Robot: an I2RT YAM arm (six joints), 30 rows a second.
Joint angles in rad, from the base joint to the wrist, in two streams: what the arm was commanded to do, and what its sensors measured. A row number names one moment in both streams.
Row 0, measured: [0.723 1.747 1.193 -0.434 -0.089 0.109]
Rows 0 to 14, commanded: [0.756 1.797 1.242 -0.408 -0.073 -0.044]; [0.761 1.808 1.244 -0.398 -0.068 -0.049]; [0.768 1.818 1.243 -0.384 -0.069 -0.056]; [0.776 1.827 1.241 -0.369 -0.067 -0.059]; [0.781 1.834 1.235 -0.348 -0.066 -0.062]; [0.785 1.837 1.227 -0.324 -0.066 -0.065]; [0.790 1.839 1.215 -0.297 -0.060 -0.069]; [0.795 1.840 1.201 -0.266 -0.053 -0.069]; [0.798 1.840 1.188 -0.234 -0.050 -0.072]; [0.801 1.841 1.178 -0.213 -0.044 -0.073]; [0.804 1.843 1.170 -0.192 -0.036 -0.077]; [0.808 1.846 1.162 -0.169 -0.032 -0.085]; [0.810 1.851 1.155 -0.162 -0.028 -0.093]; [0.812 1.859 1.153 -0.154 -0.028 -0.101]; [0.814 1.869 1.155 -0.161 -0.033 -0.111]
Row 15, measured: [0.799 1.841 1.165 -0.242 -0.061 -0.058]
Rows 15 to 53, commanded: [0.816 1.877 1.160 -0.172 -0.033 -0.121]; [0.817 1.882 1.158 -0.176 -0.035 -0.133]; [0.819 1.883 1.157 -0.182 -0.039 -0.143]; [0.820 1.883 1.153 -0.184 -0.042 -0.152]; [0.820 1.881 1.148 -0.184 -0.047 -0.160]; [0.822 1.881 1.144 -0.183 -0.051 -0.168]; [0.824 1.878 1.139 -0.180 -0.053 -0.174]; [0.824 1.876 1.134 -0.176 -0.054 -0.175]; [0.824 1.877 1.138 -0.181 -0.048 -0.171]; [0.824 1.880 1.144 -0.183 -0.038 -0.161]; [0.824 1.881 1.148 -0.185 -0.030 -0.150]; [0.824 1.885 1.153 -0.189 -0.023 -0.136]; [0.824 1.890 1.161 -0.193 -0.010 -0.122]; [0.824 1.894 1.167 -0.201 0.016 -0.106]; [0.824 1.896 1.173 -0.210 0.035 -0.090]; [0.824 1.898 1.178 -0.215 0.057 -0.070]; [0.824 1.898 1.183 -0.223 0.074 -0.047]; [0.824 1.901 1.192 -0.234 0.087 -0.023]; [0.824 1.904 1.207 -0.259 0.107 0.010]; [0.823 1.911 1.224 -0.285 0.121 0.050]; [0.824 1.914 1.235 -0.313 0.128 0.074]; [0.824 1.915 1.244 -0.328 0.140 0.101]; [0.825 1.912 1.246 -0.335 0.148 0.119]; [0.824 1.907 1.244 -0.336 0.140 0.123]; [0.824 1.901 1.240 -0.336 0.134 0.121]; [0.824 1.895 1.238 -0.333 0.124 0.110]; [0.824 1.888 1.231 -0.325 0.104 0.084]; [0.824 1.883 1.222 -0.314 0.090 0.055]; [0.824 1.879 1.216 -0.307 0.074 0.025]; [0.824 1.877 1.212 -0.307 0.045 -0.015]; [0.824 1.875 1.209 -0.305 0.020 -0.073]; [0.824 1.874 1.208 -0.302 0.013 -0.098]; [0.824 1.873 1.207 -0.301 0.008 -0.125]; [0.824 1.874 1.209 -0.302 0.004 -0.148]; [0.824 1.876 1.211 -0.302 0.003 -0.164]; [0.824 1.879 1.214 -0.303 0.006 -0.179]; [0.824 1.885 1.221 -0.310 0.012 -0.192]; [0.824 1.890 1.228 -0.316 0.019 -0.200]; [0.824 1.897 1.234 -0.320 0.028 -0.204]
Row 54, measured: [0.813 1.903 1.207 -0.302 0.030 -0.114]
